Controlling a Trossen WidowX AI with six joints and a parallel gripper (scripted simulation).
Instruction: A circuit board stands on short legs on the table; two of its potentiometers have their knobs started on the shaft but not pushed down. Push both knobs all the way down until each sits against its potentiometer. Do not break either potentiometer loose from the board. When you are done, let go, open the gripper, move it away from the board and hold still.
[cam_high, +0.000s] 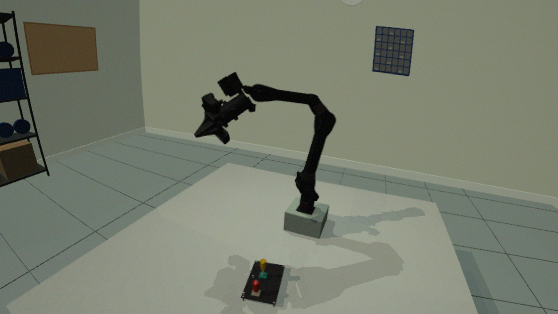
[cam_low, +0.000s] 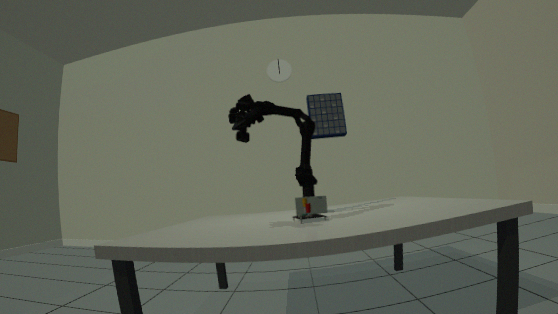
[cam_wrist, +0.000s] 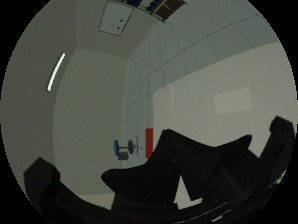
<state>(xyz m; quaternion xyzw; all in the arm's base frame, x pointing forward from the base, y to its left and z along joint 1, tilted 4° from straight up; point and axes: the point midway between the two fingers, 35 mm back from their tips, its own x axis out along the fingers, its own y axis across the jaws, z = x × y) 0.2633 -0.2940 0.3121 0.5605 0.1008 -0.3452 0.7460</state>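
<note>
Right now my gripper tip is 33 cm above the yellow knob, 27 cm to the right of it and 7 cm short of it. The rest, counted from my gripper tip: red knob: 35 cm below, 29 cm to the left, 14 cm ahead.
</note>
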